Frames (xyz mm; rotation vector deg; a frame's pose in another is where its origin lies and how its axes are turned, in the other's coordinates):
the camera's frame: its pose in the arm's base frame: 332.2 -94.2 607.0 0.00 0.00 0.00
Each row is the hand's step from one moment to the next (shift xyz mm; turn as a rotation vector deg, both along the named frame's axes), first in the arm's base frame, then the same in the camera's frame.
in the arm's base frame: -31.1 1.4 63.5 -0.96 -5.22 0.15
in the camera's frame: -31.1 1.4 63.5 -0.96 -5.22 0.15
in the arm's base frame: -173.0 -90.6 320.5 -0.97 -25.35 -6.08
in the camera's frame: -173.0 -90.6 320.5 -0.97 -25.35 -6.08
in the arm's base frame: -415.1 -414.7 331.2 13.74 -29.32 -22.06
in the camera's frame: -415.1 -414.7 331.2 13.74 -29.32 -22.06
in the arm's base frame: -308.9 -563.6 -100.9 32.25 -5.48 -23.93
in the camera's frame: -308.9 -563.6 -100.9 32.25 -5.48 -23.93
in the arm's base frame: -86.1 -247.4 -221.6 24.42 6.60 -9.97
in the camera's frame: -86.1 -247.4 -221.6 24.42 6.60 -9.97
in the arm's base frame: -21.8 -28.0 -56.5 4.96 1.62 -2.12
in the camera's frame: -21.8 -28.0 -56.5 4.96 1.62 -2.12
